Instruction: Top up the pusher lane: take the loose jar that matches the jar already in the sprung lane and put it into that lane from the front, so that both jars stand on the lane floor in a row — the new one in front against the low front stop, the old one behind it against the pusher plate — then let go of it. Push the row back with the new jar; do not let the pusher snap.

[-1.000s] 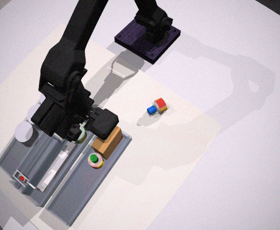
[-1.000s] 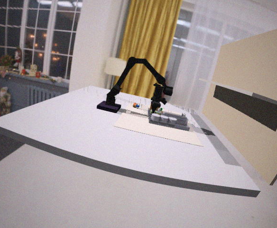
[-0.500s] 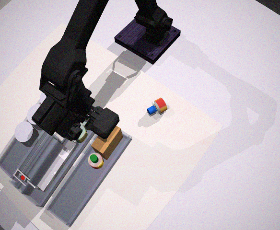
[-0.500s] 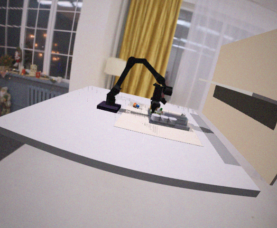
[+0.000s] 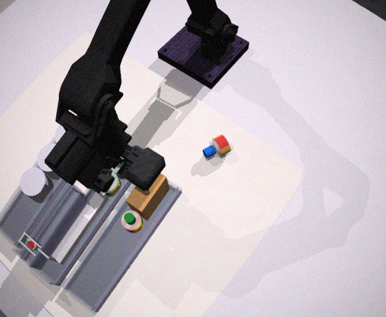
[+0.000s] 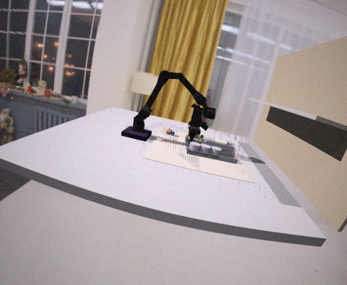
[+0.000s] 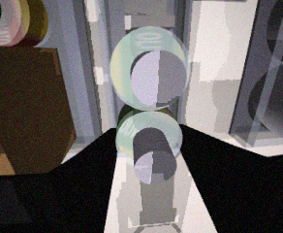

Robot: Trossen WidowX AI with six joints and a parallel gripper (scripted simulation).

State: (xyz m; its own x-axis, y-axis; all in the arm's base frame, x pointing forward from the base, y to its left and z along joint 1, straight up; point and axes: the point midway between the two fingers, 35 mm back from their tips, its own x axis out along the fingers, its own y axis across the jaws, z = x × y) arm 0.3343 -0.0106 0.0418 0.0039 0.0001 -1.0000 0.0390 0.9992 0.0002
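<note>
My gripper tip is now 8 cm to the right of the orange box, 2 cm short of it and 1 cm below it. Also, from my gripper tip: red mark: 23 cm ahead, 5 cm to the right, 4 cm above; then grey rack: 15 cm ahead, 3 cm to the right, 1 cm below.
</note>
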